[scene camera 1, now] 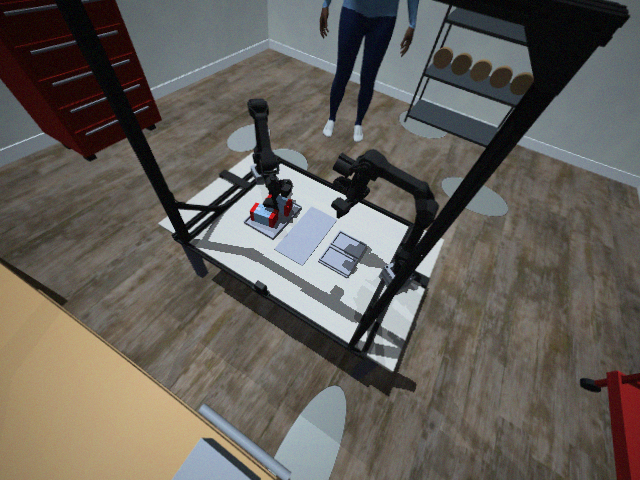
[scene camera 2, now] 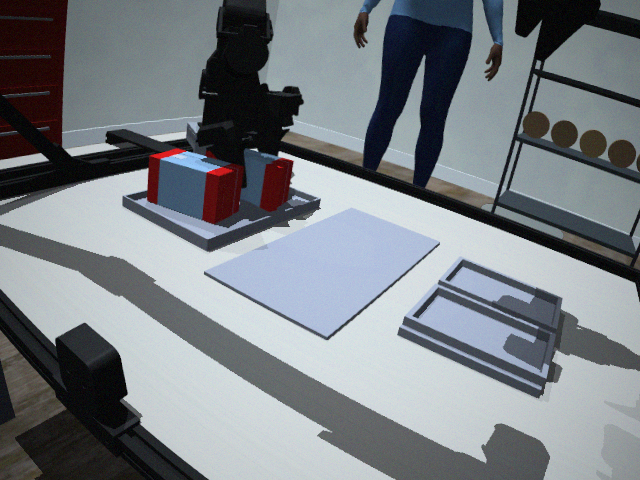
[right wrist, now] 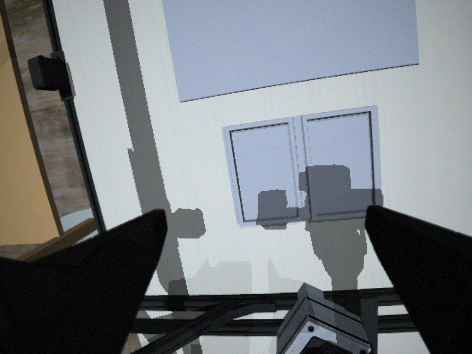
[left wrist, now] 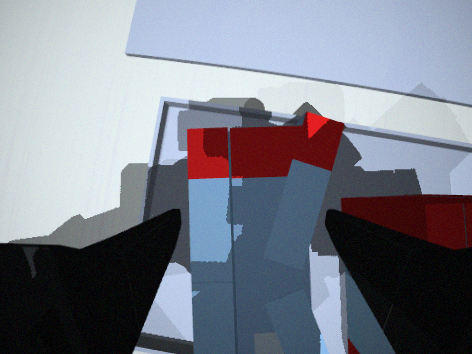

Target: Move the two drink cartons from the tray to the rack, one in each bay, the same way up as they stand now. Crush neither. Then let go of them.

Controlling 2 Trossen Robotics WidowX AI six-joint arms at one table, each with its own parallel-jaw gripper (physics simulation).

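Places are measured from the left arm's base along level axes (x ahead, y left, z up), in centimetres.
Pixels of known places: left gripper, fingertip midpoint: [scene camera 1: 282,206] [scene camera 2: 258,181] [left wrist: 253,216]; right gripper, fingertip midpoint: [scene camera 2: 530,49] [right wrist: 265,218].
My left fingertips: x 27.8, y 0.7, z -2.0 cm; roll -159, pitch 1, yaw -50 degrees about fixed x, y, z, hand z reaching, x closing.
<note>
Ahead of a thing's pixels: the offset from my left fingertips to its top centre. "pt": to the spot under its first point. Level surfaces: height alone.
Two blue cartons with red ends stand side by side on the tray {dy -5.3, dx +1.4, dz -2.0 cm} [scene camera 1: 272,236] [scene camera 2: 208,243] [left wrist: 157,150]. The nearer carton {dy -10.8, dx +2.8, dz +3.8 cm} [scene camera 1: 264,215] [scene camera 2: 180,187] shows at the right of the left wrist view. The farther carton {dy -1.6, dx -1.2, dz +3.8 cm} [scene camera 2: 253,181] [left wrist: 265,215] has a slanted strip along one side. My left gripper [scene camera 1: 278,202] [left wrist: 253,216] is open, its fingers on either side of the farther carton; one finger hangs between the cartons, the other is hidden in scene camera 2. My right gripper [scene camera 1: 341,206] [right wrist: 265,218] is open, high above the table near the rack {dy +16.6, dx +36.1, dz -1.6 cm} [scene camera 2: 470,356] [right wrist: 299,150], whose two bays are empty.
A flat pale blue mat {dz -3.2 cm} [scene camera 1: 305,237] [scene camera 2: 325,273] [left wrist: 300,30] [right wrist: 300,40] lies between tray and rack. A dark box {pt dy -25.5, dx +40.4, dz +1.8 cm} [scene camera 2: 90,361] [right wrist: 46,73] sits on the table's front rail. Frame posts rise at the table's edges. A person [scene camera 1: 364,67] stands behind the table.
</note>
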